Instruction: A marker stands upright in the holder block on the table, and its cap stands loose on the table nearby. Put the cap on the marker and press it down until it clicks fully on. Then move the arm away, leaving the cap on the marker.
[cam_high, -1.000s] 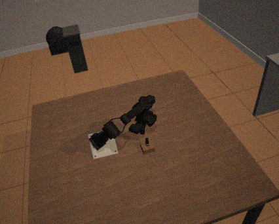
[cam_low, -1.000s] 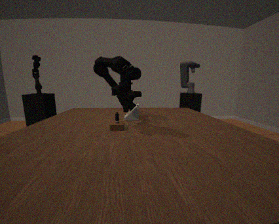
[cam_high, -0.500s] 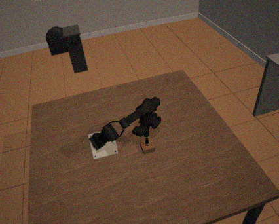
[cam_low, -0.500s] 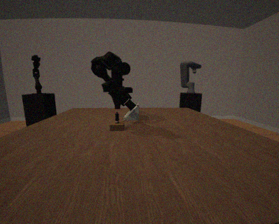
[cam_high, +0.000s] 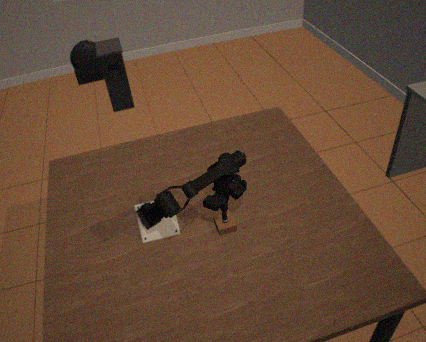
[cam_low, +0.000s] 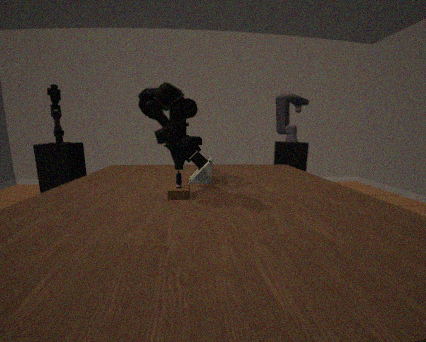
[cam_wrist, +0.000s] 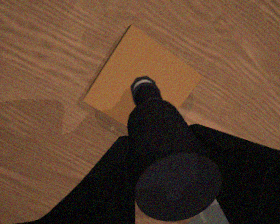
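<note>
The dark marker is 5 cm below my gripper tip. The rest, counted from my gripper tip: dark round cap 1 cm above; then wooden holder block 10 cm below.
</note>
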